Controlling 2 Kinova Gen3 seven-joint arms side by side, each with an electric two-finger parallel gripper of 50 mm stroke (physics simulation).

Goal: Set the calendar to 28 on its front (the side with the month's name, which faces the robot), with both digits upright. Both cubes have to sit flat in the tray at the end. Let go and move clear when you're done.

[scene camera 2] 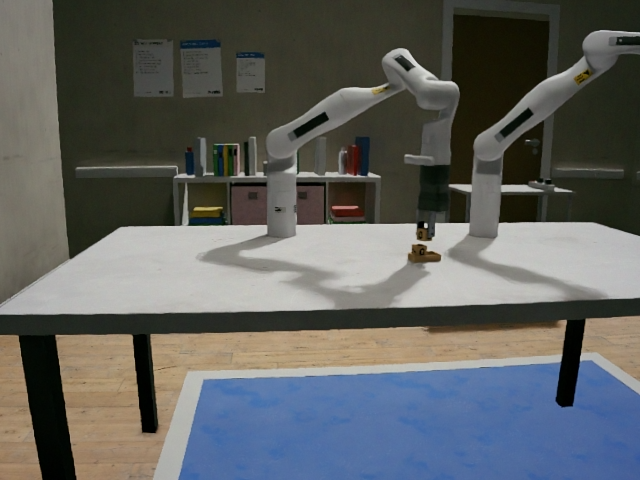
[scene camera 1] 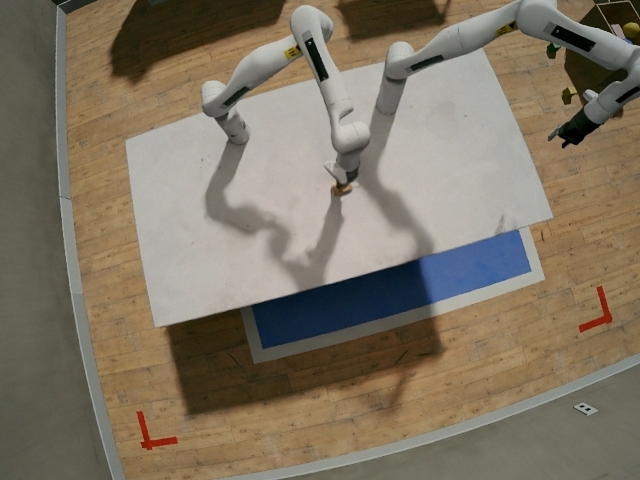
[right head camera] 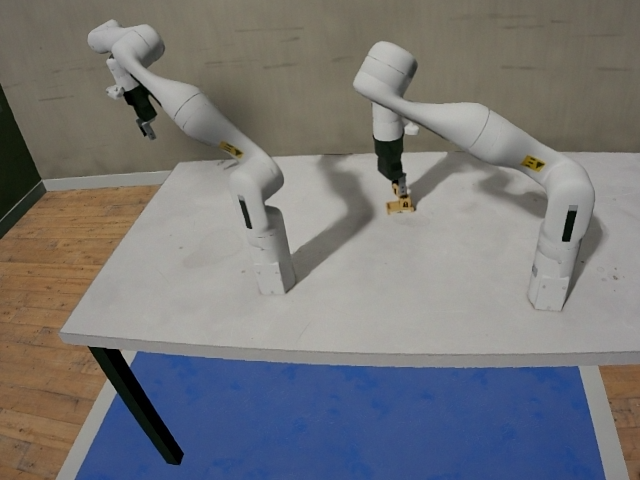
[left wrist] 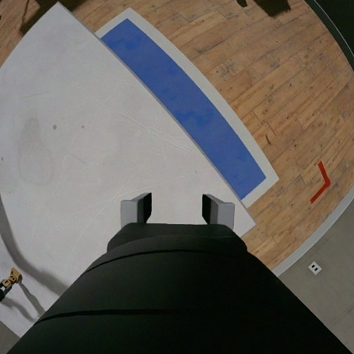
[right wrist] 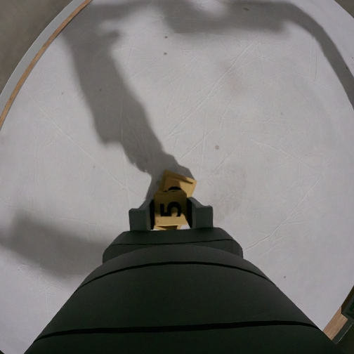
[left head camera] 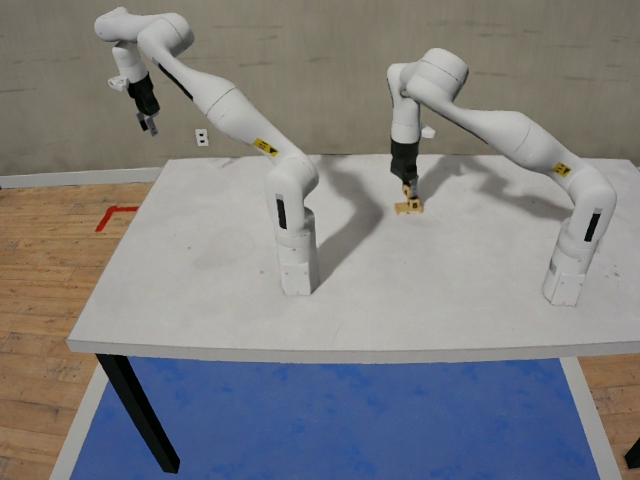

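Pixels of known places: left gripper, between the fingertips: (scene camera 1: 555, 142) (right head camera: 150, 136) (left head camera: 150, 132); right gripper, between the fingertips: (scene camera 2: 425, 235) (right head camera: 399, 190) (left head camera: 409, 192); left arm's base, origin of its link: (scene camera 2: 483, 235) (scene camera 1: 387, 104) (right head camera: 277, 281) (left head camera: 299, 281); right arm's base, origin of its link: (scene camera 2: 281, 234) (scene camera 1: 240, 135) (right head camera: 546, 295) (left head camera: 559, 291).
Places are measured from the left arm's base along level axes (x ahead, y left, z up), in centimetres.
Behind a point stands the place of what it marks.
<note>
The small wooden tray (left head camera: 400, 209) @[x 30.4, y -26.6, z 0.9 cm] (right head camera: 392, 209) @[x 28.8, y -27.0, z 1.7 cm] (scene camera 2: 432, 257) @[x 33.0, y -27.3, z 1.1 cm] lies on the table. A wooden cube (left head camera: 414, 205) @[x 29.9, y -30.6, z 2.6 cm] (right head camera: 405, 204) @[x 30.0, y -30.7, z 2.6 cm] (scene camera 2: 419, 250) @[x 33.1, y -30.8, z 2.9 cm] sits at its right end in the head camera views; its robot-facing face looks like an 8. My right gripper (left head camera: 410, 189) @[x 31.3, y -29.0, z 6.3 cm] (right head camera: 399, 188) @[x 31.3, y -29.0, z 6.3 cm] (scene camera 2: 425, 233) @[x 31.3, y -29.0, z 6.3 cm] (right wrist: 170, 208) points down, shut on the other cube (scene camera 2: 423, 235) @[x 33.0, y -29.9, z 6.7 cm] (right wrist: 170, 206), held above the tray. In the right wrist view, that cube shows a sideways 5 and hides part of the tray; its robot-facing digit is unclear. My left gripper (left head camera: 146, 126) @[x 40.1, y 47.9, z 23.1 cm] (right head camera: 146, 130) @[x 40.1, y 47.9, z 23.1 cm] (scene camera 1: 557, 139) @[x 40.1, y 47.9, z 23.1 cm] (left wrist: 176, 204) is open, empty and far away.
The white table (left head camera: 361, 315) @[x -11.1, y -15.0, z 0.0 cm] (scene camera 1: 206, 279) @[x 53.1, y -91.3, z 0.0 cm] (scene camera 2: 155, 289) @[x 52.9, y -91.6, z 0.0 cm] carries both arm bases. The left arm (left head camera: 227, 111) @[x 3.0, y 12.3, z 43.7 cm] reaches out past the table's side. A bookshelf (scene camera 2: 204, 178) stands behind the table in scene camera 2, and a blue mat (left head camera: 336, 413) lies on the floor.
</note>
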